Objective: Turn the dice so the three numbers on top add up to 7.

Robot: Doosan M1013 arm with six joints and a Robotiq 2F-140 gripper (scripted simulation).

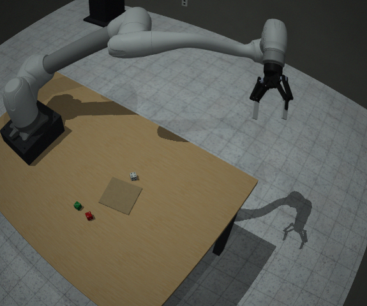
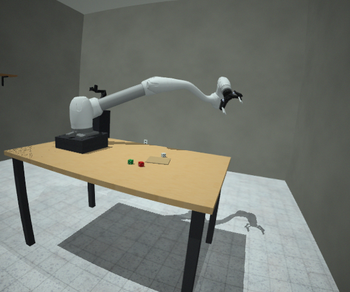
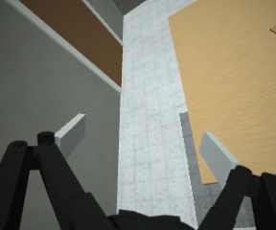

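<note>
Right now the red die is 400 mm behind my hand, 580 mm to the right of it and 360 mm below it. The rest, counted from my hand: white die: 390 mm behind, 310 mm to the right, 360 mm below; tan mat: 370 mm behind, 410 mm to the right, 370 mm below; green die: 470 mm behind, 580 mm to the right, 360 mm below.
</note>
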